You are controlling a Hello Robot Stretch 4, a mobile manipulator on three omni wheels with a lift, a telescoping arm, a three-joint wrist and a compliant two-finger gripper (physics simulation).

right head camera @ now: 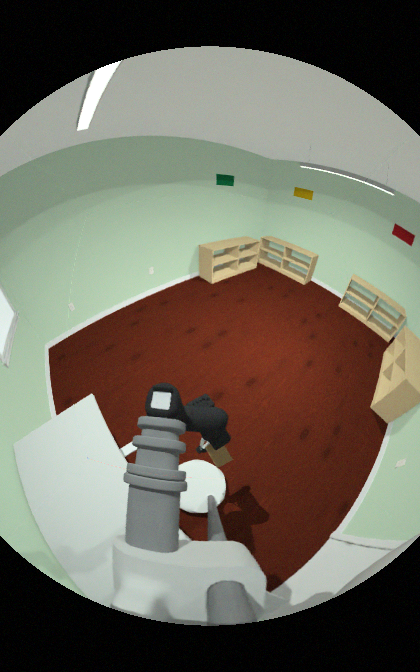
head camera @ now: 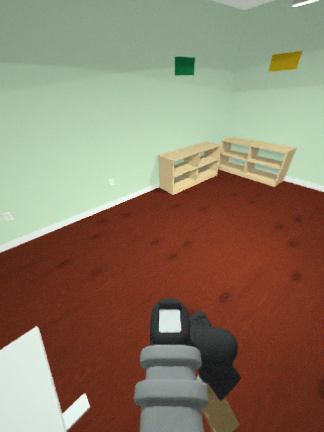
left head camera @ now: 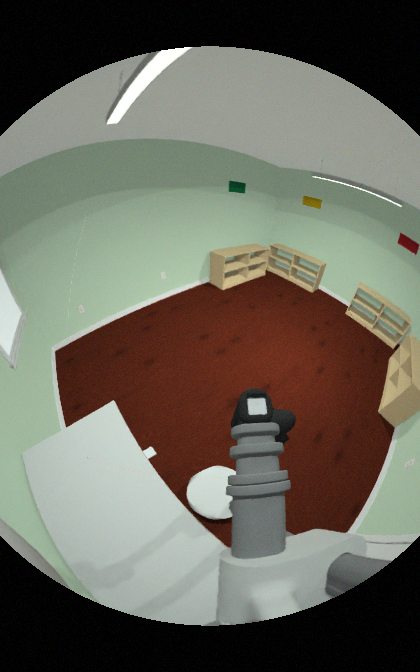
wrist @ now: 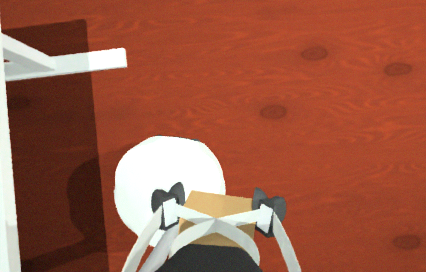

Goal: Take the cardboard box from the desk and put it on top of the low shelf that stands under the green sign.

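Pixels of known places: gripper, fingertip midpoint: [wrist: 216, 199]; robot's base at its link origin: [right head camera: 197, 485].
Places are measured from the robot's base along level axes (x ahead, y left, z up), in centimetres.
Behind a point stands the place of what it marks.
Observation:
The cardboard box [head camera: 220, 412] @[x 16.8, y -11.7, z 87.7 cm] [right head camera: 220, 455] @[x 16.6, y -11.8, z 87.7 cm] [wrist: 216, 237] @[x 20.0, y -9.8, z 88.3 cm] is a small tan block between the dark finger pads of my gripper [wrist: 216, 199] @[x 21.5, y -8.6, z 83.7 cm], which is shut on it and holds it in the air above the floor. In the left head camera view the box is hidden behind the arm. The low shelf [head camera: 166, 175] @[x 294.6, y 2.6, z 28.4 cm] [left head camera: 217, 270] [right head camera: 205, 264] @[x 294.4, y 2.4, z 27.3 cm] is light wood and stands across the room against the wall, left of the corner. The green sign [head camera: 184, 66] @[x 352.0, y -26.8, z 172.1 cm] [left head camera: 237, 187] [right head camera: 225, 180] @[x 353.4, y -28.5, z 170.7 cm] hangs above it. The white desk [head camera: 25, 385] @[x 24.4, y 51.0, z 69.2 cm] [left head camera: 100, 500] [right head camera: 60, 465] @[x -2.8, y 66.2, z 69.2 cm] is at the lower left.
A second low shelf [head camera: 285, 167] @[x 314.6, y -204.1, z 28.4 cm] stands in the corner right of the first, under a yellow sign [head camera: 285, 61] @[x 373.4, y -181.3, z 172.5 cm]. Two more shelves [left head camera: 401, 412] [right head camera: 389, 411] @[x 32.3, y -207.9, z 13.3 cm] stand at the right. A round white disc [left head camera: 210, 492] [right head camera: 205, 485] @[x 1.2, y -6.5, z 18.7 cm] [wrist: 145, 180] @[x -1.3, y 8.5, z 18.7 cm] is low beneath the arm. A desk foot [wrist: 107, 59] sticks out over the floor.

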